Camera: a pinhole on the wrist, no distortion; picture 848 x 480 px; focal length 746.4 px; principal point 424.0 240.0 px. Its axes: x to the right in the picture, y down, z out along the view. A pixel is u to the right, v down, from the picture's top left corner.
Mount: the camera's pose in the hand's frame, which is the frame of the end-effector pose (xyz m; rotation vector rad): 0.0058 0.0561 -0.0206 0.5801 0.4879 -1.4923
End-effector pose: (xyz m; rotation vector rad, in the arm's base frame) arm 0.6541 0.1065 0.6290 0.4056 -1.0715 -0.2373
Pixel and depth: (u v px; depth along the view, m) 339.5 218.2 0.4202
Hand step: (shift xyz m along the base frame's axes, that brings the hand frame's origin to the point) -0.3082 -0.2129 0.0408
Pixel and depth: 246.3 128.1 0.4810
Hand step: -0.4143 -0.1932 0.0306
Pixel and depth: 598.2 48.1 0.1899
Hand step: -0.1078 -0.0883 -0.0436
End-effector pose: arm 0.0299 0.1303 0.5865 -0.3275 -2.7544 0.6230
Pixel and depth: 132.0 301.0 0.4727
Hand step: -0.1843 -0.2602 -0.3518
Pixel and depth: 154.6 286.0 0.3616
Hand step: -0.1310 -0.1918 -0.2621
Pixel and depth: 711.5 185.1 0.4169
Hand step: -0.0792 -0.3792 -0.0323
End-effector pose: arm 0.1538 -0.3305 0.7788 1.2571 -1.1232 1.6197
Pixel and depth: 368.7 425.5 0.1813
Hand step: 0.0742 -0.1072 0.0644
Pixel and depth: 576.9 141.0 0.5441
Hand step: 0.4609 -0.2025 0.0163
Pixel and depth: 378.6 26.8 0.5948
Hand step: 0.4403 -0.3546 -0.0855
